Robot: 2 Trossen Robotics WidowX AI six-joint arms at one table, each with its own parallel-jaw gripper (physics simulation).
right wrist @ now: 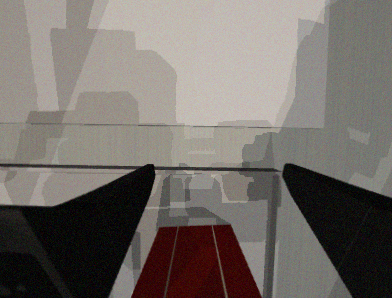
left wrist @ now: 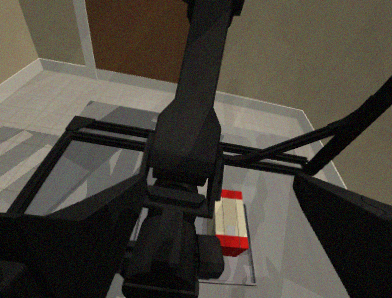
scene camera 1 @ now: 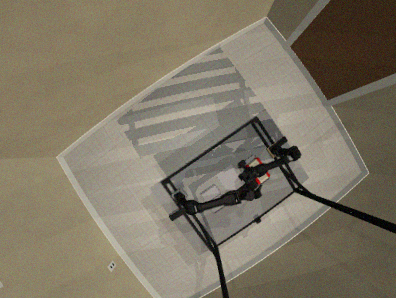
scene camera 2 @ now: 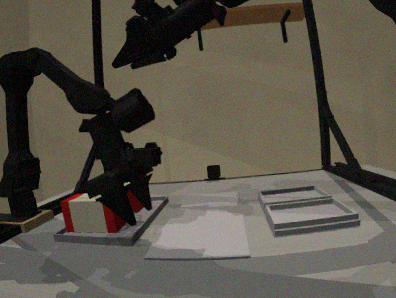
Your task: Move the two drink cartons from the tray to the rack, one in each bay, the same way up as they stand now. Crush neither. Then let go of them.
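Frame: origin at the left arm's base, x left, y back, z up, level; centimetres.
Where they show: left gripper, fingertip midpoint: (left wrist: 219,180) (scene camera 1: 257,178) (scene camera 2: 123,67); right gripper, fingertip midpoint: (right wrist: 217,169) (scene camera 1: 241,171) (scene camera 2: 142,216); left arm's base, link origin: (scene camera 1: 179,196); right arm's base, link origin: (scene camera 1: 274,150) (scene camera 2: 24,215).
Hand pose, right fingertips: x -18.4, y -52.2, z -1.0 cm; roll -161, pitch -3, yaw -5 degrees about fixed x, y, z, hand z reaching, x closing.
Note:
Each offset is from my right fingertips to the top centre of the thing. "pt": to the spot under its first point. Level surfaces: height alone.
The nearer red-and-cream carton @[dx -2.5, dy -11.4, dz +4.0 cm] (scene camera 1: 254,163) (scene camera 2: 87,215) (right wrist: 197,265) stands in the grey tray @[pt dx +4.6, dy -8.5, dz -2.3 cm] (scene camera 2: 95,239) (right wrist: 271,240). The other carton @[dx -14.4, dy -9.9, dz +4.0 cm] (scene camera 1: 263,178) (scene camera 2: 136,201) (left wrist: 231,217) stands behind it in scene camera 2. My right gripper (scene camera 2: 140,216) (right wrist: 217,169) is open and low at the tray, its fingers on either side of the nearer carton's red end; contact cannot be made out. My left gripper (scene camera 2: 125,64) is open and high above the table, away from both cartons. The rack @[dx -3.5, dy +32.4, dz -1.4 cm] (scene camera 2: 317,225) has two empty bays and stands at the right in scene camera 2.
A flat pale mat @[dz -3.0 cm] (scene camera 2: 215,232) lies between tray and rack. A small black block (scene camera 2: 213,171) stands at the table's far edge in scene camera 2. Black frame posts (scene camera 2: 320,85) rise at the table's sides. The right arm's links cross below the left gripper in the left wrist view.

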